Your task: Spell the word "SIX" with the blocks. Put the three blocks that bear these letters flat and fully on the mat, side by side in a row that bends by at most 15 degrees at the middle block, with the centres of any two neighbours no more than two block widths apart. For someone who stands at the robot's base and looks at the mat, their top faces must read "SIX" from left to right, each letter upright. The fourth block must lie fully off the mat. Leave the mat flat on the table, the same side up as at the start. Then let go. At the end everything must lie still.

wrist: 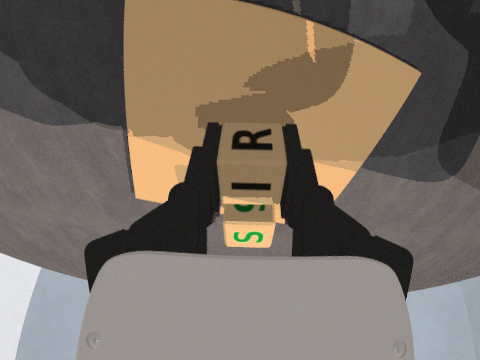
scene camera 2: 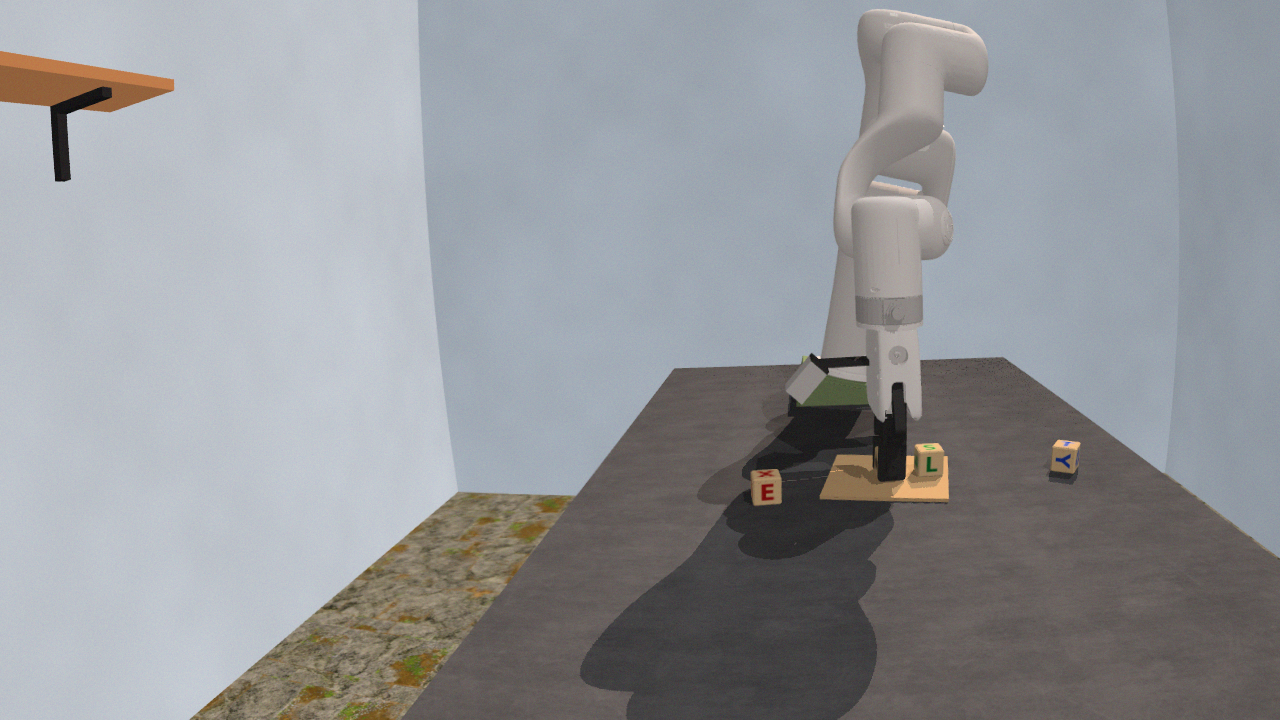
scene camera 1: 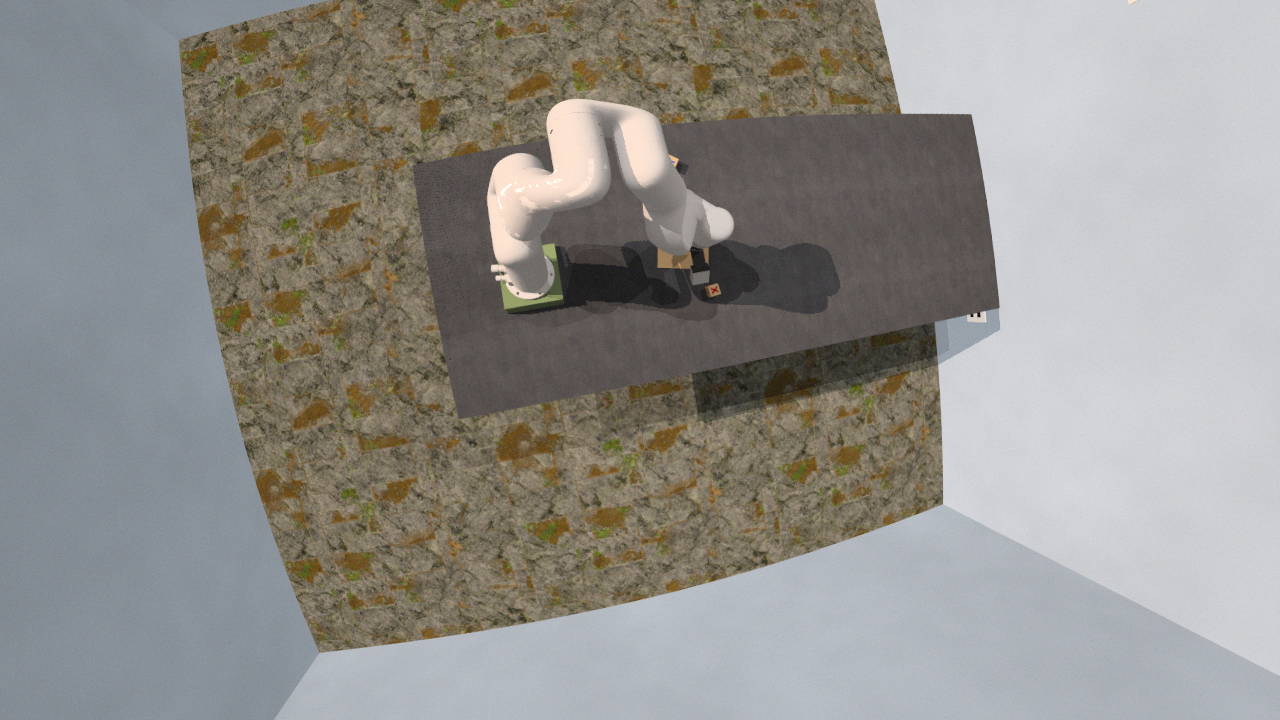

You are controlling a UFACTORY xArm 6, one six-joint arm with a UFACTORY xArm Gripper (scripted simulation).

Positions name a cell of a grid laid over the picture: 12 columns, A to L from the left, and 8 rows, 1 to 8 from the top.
Labels:
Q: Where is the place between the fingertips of my gripper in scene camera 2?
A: I6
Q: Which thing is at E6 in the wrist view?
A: My gripper.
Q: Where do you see a tan mat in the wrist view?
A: E2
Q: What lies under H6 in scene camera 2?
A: A tan mat.

